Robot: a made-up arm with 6 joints. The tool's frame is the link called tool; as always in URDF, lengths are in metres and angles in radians. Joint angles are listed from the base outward. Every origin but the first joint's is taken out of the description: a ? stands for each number. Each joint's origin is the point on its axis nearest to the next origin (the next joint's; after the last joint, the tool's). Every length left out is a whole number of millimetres.
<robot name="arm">
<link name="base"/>
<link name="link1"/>
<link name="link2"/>
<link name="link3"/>
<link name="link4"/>
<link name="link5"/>
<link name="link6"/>
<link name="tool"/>
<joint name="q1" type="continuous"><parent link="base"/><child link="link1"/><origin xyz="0.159 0 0.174" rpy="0 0 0"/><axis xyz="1 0 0"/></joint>
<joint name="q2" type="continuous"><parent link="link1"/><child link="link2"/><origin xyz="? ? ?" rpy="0 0 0"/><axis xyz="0 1 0"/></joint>
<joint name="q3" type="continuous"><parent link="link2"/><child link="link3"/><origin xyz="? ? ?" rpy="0 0 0"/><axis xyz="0 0 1"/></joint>
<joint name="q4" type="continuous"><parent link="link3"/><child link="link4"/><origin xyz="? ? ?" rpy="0 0 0"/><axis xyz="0 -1 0"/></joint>
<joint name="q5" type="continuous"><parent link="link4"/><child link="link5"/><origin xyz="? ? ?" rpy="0 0 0"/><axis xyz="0 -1 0"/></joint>
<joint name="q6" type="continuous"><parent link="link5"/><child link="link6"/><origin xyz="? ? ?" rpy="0 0 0"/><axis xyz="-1 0 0"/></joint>
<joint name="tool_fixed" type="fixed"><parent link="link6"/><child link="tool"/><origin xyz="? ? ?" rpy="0 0 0"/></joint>
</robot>
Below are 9 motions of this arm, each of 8 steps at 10 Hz.
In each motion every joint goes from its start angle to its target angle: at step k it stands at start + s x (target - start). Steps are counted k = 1, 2, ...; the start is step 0. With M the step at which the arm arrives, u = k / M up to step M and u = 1 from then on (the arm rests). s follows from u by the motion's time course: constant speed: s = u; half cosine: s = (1 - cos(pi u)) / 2; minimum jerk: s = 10 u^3 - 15 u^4 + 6 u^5.
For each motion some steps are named. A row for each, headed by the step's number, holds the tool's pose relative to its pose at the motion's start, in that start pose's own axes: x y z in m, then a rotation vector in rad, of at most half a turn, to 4 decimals.
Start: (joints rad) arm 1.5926 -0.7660 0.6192 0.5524 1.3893 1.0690
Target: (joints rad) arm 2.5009 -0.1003 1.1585 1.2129 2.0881 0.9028
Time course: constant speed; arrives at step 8
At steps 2, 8:
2: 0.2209 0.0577 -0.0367 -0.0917 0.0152 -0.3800
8: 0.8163 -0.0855 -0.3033 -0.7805 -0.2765 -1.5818

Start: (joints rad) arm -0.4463 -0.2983 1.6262 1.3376 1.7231 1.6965
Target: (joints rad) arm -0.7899 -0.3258 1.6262 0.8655 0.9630 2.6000
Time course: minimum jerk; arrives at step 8
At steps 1, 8:
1: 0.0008 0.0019 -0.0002 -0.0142 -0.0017 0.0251
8: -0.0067 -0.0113 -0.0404 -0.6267 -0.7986 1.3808

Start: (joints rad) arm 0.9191 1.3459 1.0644 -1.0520 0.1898 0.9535
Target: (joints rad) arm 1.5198 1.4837 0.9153 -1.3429 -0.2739 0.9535
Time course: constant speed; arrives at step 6
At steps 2, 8:
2: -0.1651 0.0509 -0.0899 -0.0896 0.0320 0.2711
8: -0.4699 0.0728 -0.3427 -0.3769 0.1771 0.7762

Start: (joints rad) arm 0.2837 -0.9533 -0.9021 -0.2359 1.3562 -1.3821
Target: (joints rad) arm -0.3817 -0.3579 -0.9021 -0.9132 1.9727 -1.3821
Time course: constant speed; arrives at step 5
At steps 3, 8:
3: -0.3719 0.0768 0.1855 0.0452 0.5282 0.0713
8: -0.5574 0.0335 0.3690 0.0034 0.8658 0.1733

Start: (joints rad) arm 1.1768 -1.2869 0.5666 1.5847 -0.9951 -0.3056
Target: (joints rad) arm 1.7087 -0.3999 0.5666 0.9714 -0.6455 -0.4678
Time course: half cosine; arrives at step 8
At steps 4, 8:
4: 0.2363 -0.0109 0.1053 0.2621 0.2788 -0.5028
8: 0.4974 -0.1089 0.2779 0.6659 0.4549 -0.9692

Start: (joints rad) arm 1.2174 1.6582 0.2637 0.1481 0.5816 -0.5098
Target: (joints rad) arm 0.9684 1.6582 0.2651 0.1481 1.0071 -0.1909
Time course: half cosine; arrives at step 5
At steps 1, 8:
1: 0.0176 0.0010 -0.0107 -0.0450 -0.0451 0.0032
8: 0.1827 -0.0095 -0.1087 -0.5019 -0.4632 -0.0061

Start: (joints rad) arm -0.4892 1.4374 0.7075 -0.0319 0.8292 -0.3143
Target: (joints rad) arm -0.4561 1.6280 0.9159 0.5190 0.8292 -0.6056
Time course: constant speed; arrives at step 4
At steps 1, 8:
1: -0.0142 0.0118 0.0565 0.1398 -0.0918 0.0488
8: -0.0320 0.0299 0.2330 0.5671 -0.3807 0.1801

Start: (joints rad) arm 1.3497 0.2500 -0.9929 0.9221 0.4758 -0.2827
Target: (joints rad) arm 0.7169 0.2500 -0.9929 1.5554 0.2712 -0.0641
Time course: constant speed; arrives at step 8
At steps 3, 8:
3: -0.0688 -0.0385 -0.0953 -0.1513 -0.3143 0.2013
8: -0.1267 -0.1253 -0.2449 -0.3463 -0.8667 0.5090

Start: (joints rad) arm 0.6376 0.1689 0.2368 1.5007 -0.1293 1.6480
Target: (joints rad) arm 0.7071 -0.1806 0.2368 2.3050 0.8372 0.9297
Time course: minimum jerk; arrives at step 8
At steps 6, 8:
6: 0.0480 -0.1391 -0.0177 0.4427 -0.4796 -1.8711
8: 0.0355 -0.1402 -0.0203 0.4315 -0.6135 -2.0687

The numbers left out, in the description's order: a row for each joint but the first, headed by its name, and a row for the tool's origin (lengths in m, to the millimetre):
q2: 0 0.005 0.099
q3: -0.031 0 -0.113
q4: -0.053 0.883 0
q5: -0.097 0 -0.115
q6: 0.094 0 -0.069
tool: 0 0.014 0.057

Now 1 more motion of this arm.
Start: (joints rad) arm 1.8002 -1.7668 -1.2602 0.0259 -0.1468 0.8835
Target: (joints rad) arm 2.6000 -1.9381 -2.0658 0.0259 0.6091 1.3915
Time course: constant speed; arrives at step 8
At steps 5, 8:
5: 0.8587 -0.4618 -0.1369 -0.2953 0.5857 -1.0003
8: 1.0281 -0.9385 -0.4584 -0.5732 1.1530 -1.4414

